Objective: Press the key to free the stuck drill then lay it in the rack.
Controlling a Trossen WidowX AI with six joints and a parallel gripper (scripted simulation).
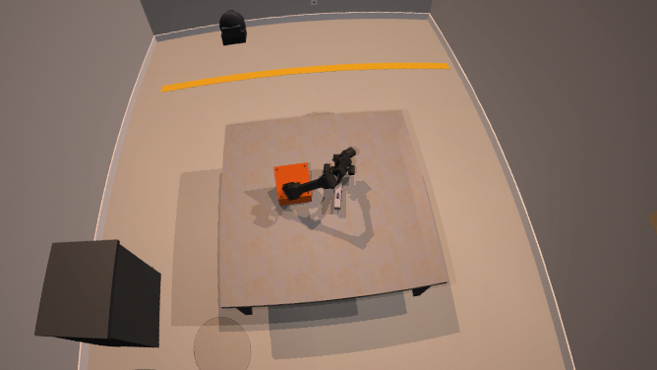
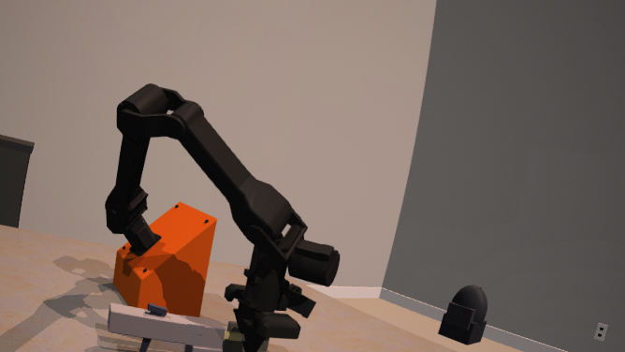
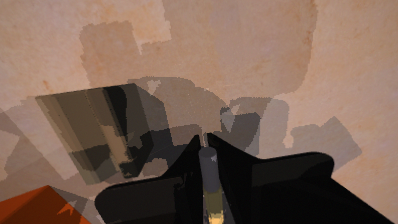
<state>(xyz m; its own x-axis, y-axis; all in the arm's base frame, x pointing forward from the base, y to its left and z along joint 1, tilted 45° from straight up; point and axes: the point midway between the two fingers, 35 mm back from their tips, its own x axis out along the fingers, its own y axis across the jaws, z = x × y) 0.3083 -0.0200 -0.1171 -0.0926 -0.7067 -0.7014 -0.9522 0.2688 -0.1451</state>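
Right now my gripper tip is 50 mm to the left of the drill, 30 mm below it and 20 mm past it. The rest, counted from my gripper tip: olive-grey rack: 60 mm behind, 40 mm to the left; key: 160 mm to the right, 50 mm behind, 40 mm above.
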